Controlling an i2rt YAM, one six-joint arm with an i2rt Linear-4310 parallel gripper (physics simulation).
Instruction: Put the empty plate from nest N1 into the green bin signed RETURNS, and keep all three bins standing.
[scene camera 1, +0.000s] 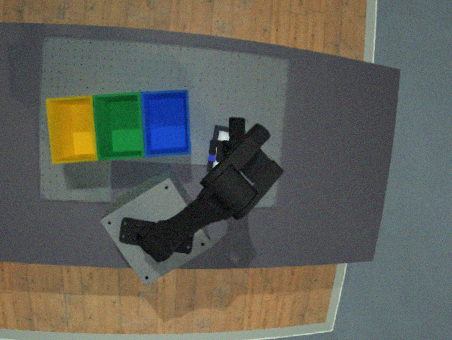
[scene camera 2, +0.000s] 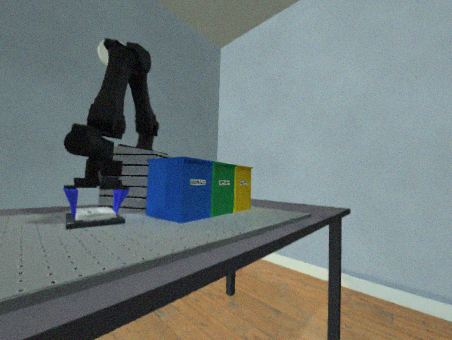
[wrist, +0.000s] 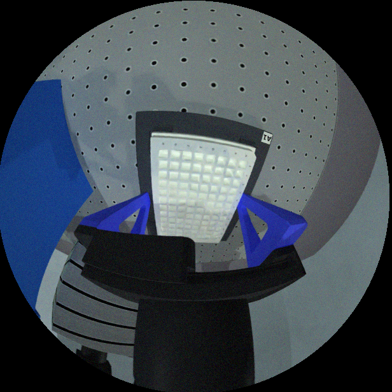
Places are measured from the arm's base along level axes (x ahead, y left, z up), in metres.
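Where they show: arm's base, origin of the base link: (scene camera 1: 156, 235) (scene camera 2: 143, 151).
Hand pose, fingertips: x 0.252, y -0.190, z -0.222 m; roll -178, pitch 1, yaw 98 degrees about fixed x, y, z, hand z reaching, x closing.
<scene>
Things, the pixels of their top centre, and the offset from my fingertips. Level surfaces: height alone.
- white plate, middle of its top: (scene camera 2: 94, 210) (scene camera 1: 228, 151) dx -0.002, dy -0.003, dz +0.014 m
- dark nest, middle of its top: (scene camera 2: 94, 214) (scene camera 1: 228, 151) dx -0.002, dy -0.003, dz +0.002 m
- green bin, middle of its top: (scene camera 1: 118, 126) (scene camera 2: 207, 164) dx +0.018, dy +0.345, dz +0.167 m
- blue bin, middle of its top: (scene camera 1: 166, 123) (scene camera 2: 180, 160) dx +0.051, dy +0.218, dz +0.167 m
- yellow bin, middle of its top: (scene camera 1: 71, 129) (scene camera 2: 227, 166) dx -0.014, dy +0.473, dz +0.167 m
- perforated board, its level: dz -0.012 m
- dark table, its level: dz -0.025 m
The white plate (scene camera 1: 223, 135) (scene camera 2: 95, 214) (wrist: 197, 185) with a grid of square wells lies flat in a dark nest (scene camera 2: 95, 223) (wrist: 144, 150), which has an A1 tag at one corner. My gripper (scene camera 2: 95, 213) (wrist: 192, 196) is open, its blue fingertips low on either side of the plate; the arm hides much of it in scene camera 1. The green bin (scene camera 1: 120, 112) (scene camera 2: 222, 192) stands upright between the blue bin (scene camera 1: 166, 120) (scene camera 2: 177, 192) (wrist: 40, 165) and the yellow bin (scene camera 1: 70, 117) (scene camera 2: 242, 195), both also upright. The bin signs are too blurred to read.
The three bins stand in a row on the perforated board (scene camera 1: 240, 75) (scene camera 2: 165, 240) (wrist: 200, 72), the blue one nearest the nest. A grey pedestal (scene camera 1: 170, 205) (scene camera 2: 132, 170) (wrist: 95, 310) carries the arm. The dark table (scene camera 1: 330, 150) surrounds the board.
</scene>
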